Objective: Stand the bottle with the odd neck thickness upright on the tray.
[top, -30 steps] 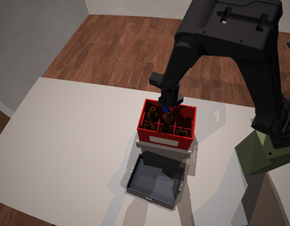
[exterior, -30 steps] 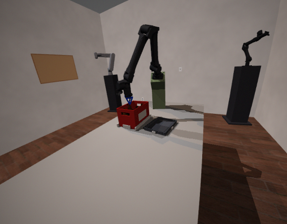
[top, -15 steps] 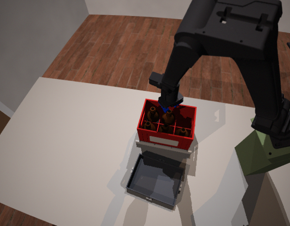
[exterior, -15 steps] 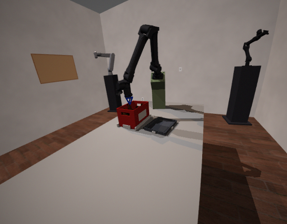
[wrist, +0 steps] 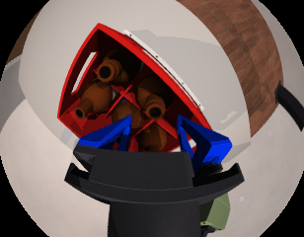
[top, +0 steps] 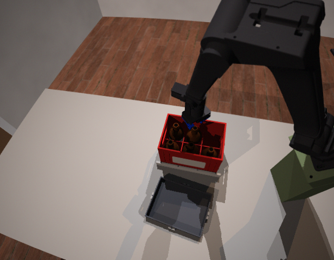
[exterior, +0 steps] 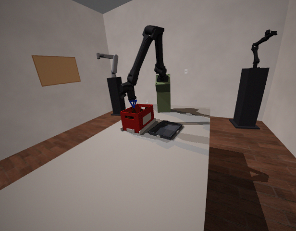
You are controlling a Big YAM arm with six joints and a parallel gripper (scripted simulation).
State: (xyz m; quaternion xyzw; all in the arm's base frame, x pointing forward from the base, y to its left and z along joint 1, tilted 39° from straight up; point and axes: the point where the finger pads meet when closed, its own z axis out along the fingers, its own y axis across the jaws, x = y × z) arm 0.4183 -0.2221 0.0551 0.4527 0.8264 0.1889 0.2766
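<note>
Right now my hand is 1 cm short of the crate, 5 cm to the right of it and 11 cm above it. Round my hand: dark grey tray 6 cm ahead, 31 cm to the left, 18 cm below; then brown bottle 11 cm ahead, 7 cm to the left, 10 cm below.
</note>
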